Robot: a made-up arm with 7 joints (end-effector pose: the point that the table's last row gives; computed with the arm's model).
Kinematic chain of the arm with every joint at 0, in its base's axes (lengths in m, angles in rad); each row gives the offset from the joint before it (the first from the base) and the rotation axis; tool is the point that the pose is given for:
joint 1: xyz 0 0.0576 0 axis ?
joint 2: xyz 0 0.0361 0 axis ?
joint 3: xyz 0 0 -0.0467 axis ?
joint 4: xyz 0 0 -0.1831 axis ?
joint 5: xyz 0 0 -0.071 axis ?
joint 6: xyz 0 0 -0.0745 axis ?
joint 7: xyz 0 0 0 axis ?
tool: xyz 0 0 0
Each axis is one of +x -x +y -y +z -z.
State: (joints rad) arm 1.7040 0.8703 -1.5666 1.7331 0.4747 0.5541 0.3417
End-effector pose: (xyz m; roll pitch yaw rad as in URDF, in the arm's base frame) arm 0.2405 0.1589 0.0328 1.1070 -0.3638 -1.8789
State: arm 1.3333 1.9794 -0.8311 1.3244 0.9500 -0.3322 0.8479
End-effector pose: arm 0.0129 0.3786 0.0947 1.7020 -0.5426 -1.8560
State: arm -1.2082 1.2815 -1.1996 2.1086 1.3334 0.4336 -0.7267
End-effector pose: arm -0.1297 0.2093 -0.0977 -0.5149 0.9017 -0.6143
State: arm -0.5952 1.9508 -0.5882 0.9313 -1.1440 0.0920 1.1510
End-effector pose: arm 0.1125 0.4118 -0.0070 -2.0311 0.7318 3.0213
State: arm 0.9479 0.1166 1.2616 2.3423 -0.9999 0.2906 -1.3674
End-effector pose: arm 0.1127 0.2073 -0.0419 -1.2208 -1.0959 -1.5773
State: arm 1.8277 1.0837 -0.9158 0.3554 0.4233 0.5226 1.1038
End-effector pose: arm 0.1923 0.3985 0.0824 0.1120 -1.2494 -0.2148
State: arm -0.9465 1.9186 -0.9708 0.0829 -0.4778 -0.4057 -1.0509
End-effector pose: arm 0.1000 0.4494 0.0637 -0.3264 0.7096 -2.9661
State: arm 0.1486 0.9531 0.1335 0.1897 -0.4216 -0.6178 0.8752
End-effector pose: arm 0.0584 0.3996 -0.2065 0.2446 -0.3089 -0.8595
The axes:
joint 1: -y
joint 2: +x
joint 3: +z
joint 4: -y
joint 5: +z
joint 6: +y
joint 7: -x

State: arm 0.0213 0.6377 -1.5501 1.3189 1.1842 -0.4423 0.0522
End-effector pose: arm 0.0093 0.1389 -0.2975 -0.8239 -0.6125 0.0228
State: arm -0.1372 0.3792 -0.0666 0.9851 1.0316 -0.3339 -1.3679
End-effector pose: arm 0.0800 0.2010 -0.3050 0.5753 -0.9769 1.2736
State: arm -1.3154 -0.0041 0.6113 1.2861 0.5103 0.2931 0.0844
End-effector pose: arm -0.2333 0.1727 -0.1791 0.4100 -0.0354 0.7479
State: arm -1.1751 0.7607 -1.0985 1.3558 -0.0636 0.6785 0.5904
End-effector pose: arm -0.2299 0.1818 -0.1661 -1.4012 0.3069 -1.4848
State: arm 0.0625 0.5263 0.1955 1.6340 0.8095 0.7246 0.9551
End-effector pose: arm 0.1532 0.2289 -0.1673 -1.5103 -0.9988 0.5553
